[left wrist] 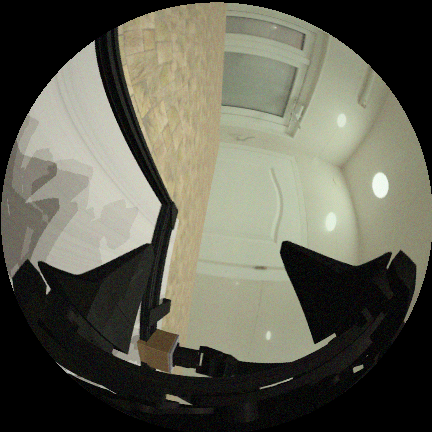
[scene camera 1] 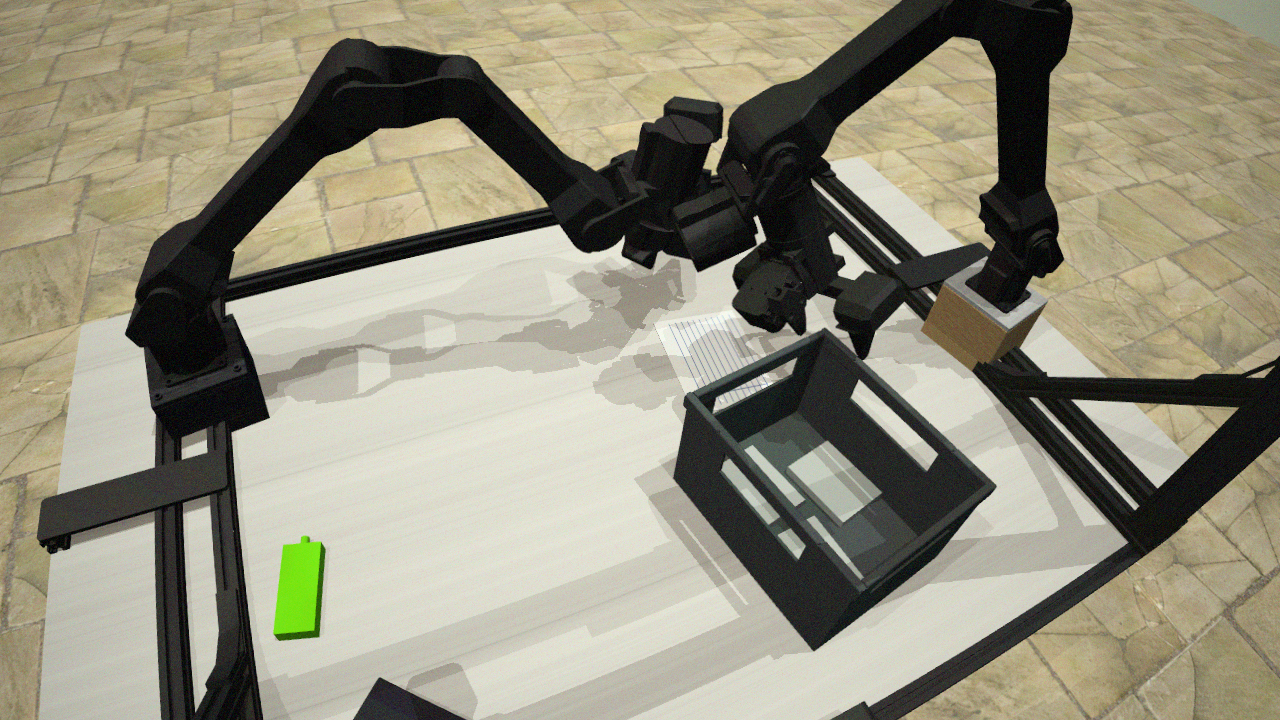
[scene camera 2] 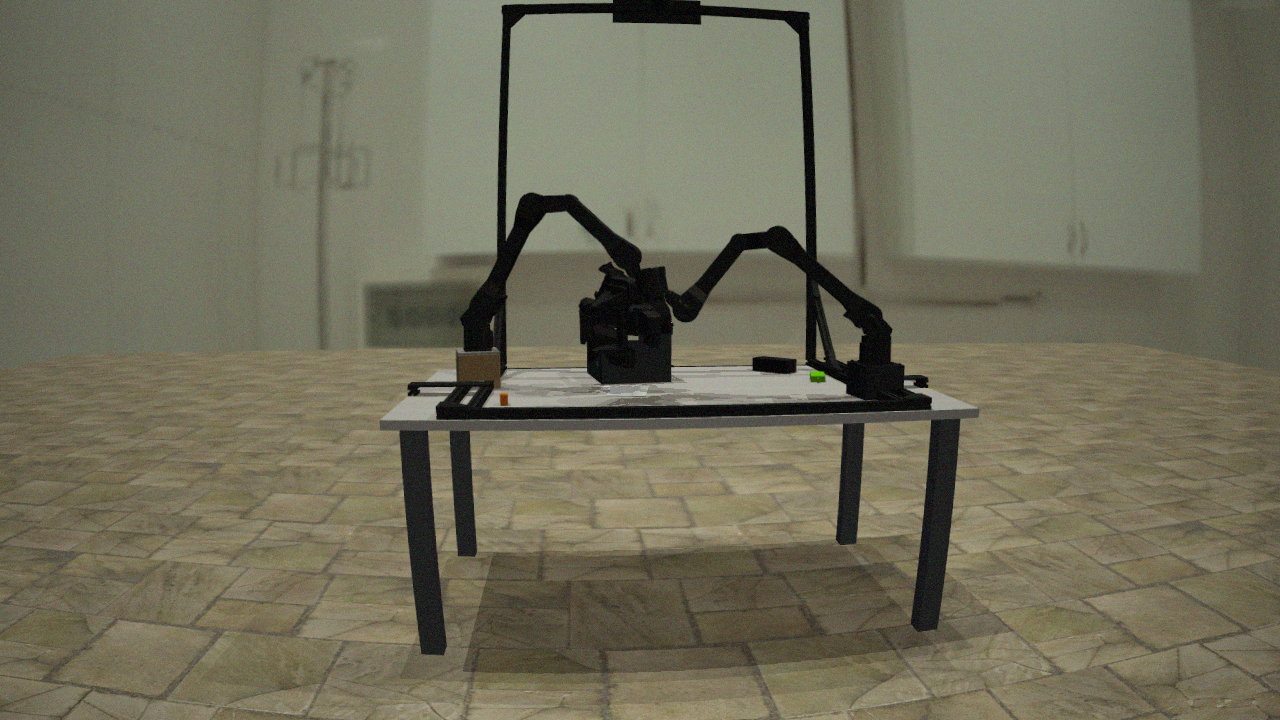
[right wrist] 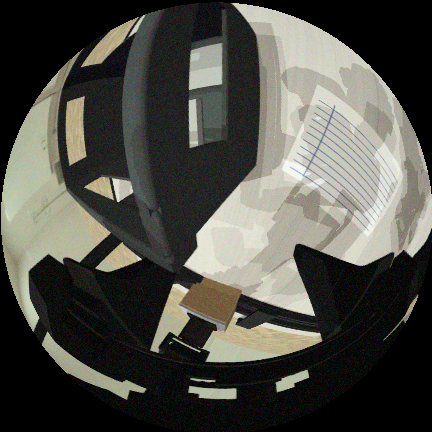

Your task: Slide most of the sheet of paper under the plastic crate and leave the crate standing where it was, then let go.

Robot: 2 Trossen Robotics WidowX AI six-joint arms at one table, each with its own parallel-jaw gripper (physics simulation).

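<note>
The dark plastic crate (scene camera 1: 742, 537) (right wrist: 170, 185) stands upright on the table at the right of scene camera 1. The lined white sheet of paper (scene camera 1: 698, 344) (right wrist: 345, 150) lies flat beyond it in scene camera 1; in the right wrist view a narrow strip of table shows between them, so the sheet lies outside the crate. My right gripper (scene camera 1: 827, 335) (right wrist: 239, 251) is open and empty, above the table just behind the crate's far corner. My left gripper (left wrist: 217, 249) is open and empty, pointing sideways, high up near the right arm's wrist; its fingers are hard to make out in scene camera 1.
A green bottle-shaped object (scene camera 1: 299, 591) (scene camera 2: 817, 377) lies at the left of scene camera 1. A black box (scene camera 1: 402, 702) (scene camera 2: 774, 364) is at its bottom edge. A small orange object (scene camera 2: 503, 399) stands by the rail. A wooden block (scene camera 1: 980, 322) (right wrist: 212, 298) sits under the right arm's base.
</note>
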